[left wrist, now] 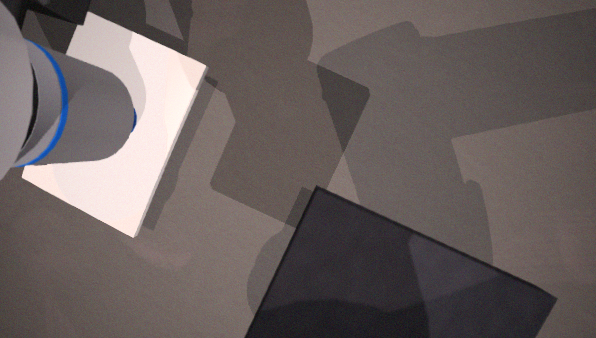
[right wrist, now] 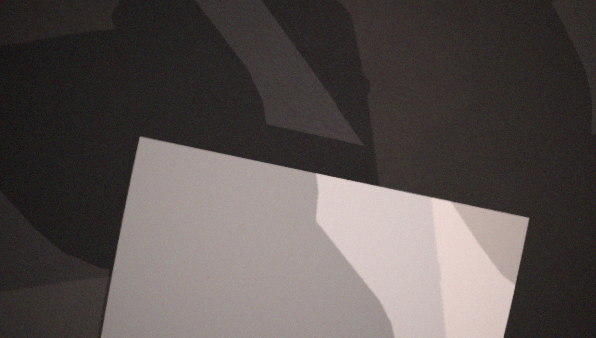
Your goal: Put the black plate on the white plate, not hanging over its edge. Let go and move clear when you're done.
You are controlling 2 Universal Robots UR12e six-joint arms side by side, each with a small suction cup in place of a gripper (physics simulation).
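Frame: origin at the left arm's base, x left, y back, z up, level; centimetres.
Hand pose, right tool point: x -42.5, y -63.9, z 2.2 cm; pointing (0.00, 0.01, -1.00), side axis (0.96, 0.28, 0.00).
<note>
Things, the pixels of their top centre, and the offset from my right tool point. "*": a spot on its surface instead. Level surfaces: height alone.
- black plate, a spot on its surface: (left wrist: 360, 270) * dx +16.5, dy +4.4, dz +13.6 cm
- white plate, centre of its top: (left wrist: 106, 124) dx -0.5, dy -0.9, dz +1.1 cm
- brown-grey table, height of its surface: dz -2.2 cm
The black plate (left wrist: 360, 270) fills the lower right of the left wrist view, raised above the table and held from above by my left suction cup, which is hidden below the view. The white plate (left wrist: 142, 170) (right wrist: 225, 240) is held up by my right suction cup. In the left wrist view it is at the upper left, apart from the black plate, with its shadow beside it. In the right wrist view it fills the lower middle. The right cup itself does not show. The black plate does not show in the right wrist view.
The right arm's grey wrist (left wrist: 90, 115) with blue rings reaches in from the left edge, over the white plate. The brown-grey table (left wrist: 210, 280) (right wrist: 450, 100) lies below both plates, with broad arm and plate shadows across it.
</note>
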